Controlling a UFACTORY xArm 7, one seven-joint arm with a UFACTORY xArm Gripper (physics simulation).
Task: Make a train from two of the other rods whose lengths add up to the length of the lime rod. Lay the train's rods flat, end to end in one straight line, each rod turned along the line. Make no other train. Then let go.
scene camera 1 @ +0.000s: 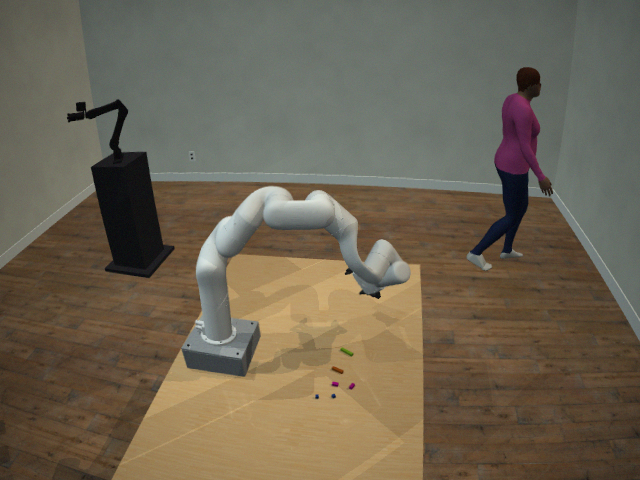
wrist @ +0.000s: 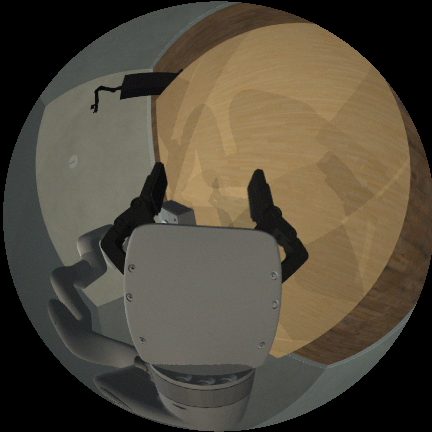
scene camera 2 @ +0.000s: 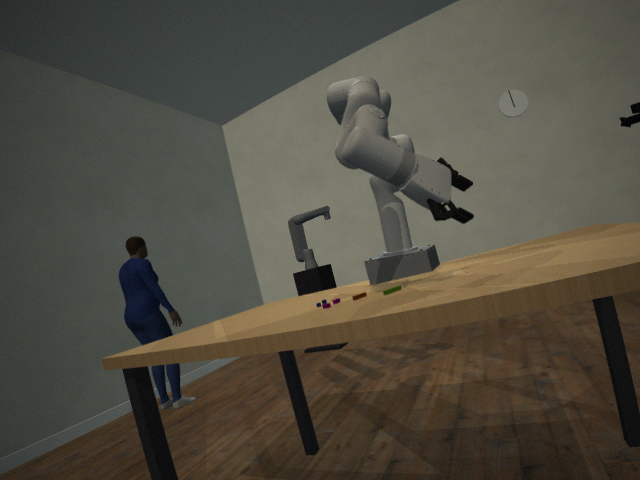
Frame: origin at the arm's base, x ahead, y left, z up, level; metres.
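Seen in the pictures: gripper, fingertip midpoint: (scene camera 1: 354,281) (wrist: 207,173) (scene camera 2: 469,202); arm's base at its link origin: (scene camera 1: 219,335) (scene camera 2: 400,252).
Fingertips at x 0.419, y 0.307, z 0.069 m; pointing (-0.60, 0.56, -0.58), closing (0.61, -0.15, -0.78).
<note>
Pixels of each thing's top centre, then the offset from my fingertips to it. Level surfaces: height alone.
- lime rod at its top centre: (scene camera 2: 391,288) (scene camera 1: 346,350) 0.010 m ahead, 0.219 m right, 0.142 m down
- orange rod at its top centre: (scene camera 2: 359,294) (scene camera 1: 337,369) 0.005 m back, 0.314 m right, 0.142 m down
- table at its surface level: 0.153 m down
The lime rod (scene camera 1: 346,351) (scene camera 2: 392,290) lies flat on the table, the longest rod. An orange rod (scene camera 1: 337,369) (scene camera 2: 359,296), somewhat shorter, lies apart from it, on the side toward scene camera 1. Two short magenta rods lie apart from each other: one magenta rod (scene camera 1: 334,383) (scene camera 2: 336,300) and another magenta rod (scene camera 1: 352,385) (scene camera 2: 326,305) turned differently. Two tiny blue rods, one blue rod (scene camera 1: 316,396) and another blue rod (scene camera 1: 333,396), lie apart nearby. My gripper (scene camera 2: 467,199) (wrist: 207,173) is open and empty, high above the table, well away from the rods.
The table (scene camera 1: 268,439) (scene camera 2: 248,338) carries the arm's grey base (scene camera 1: 222,353) (scene camera 2: 403,265). A black pedestal (scene camera 1: 126,211) with a small black arm stands behind the table on the left in scene camera 1. A person (scene camera 1: 518,139) walks on the floor at the right, beyond the table.
</note>
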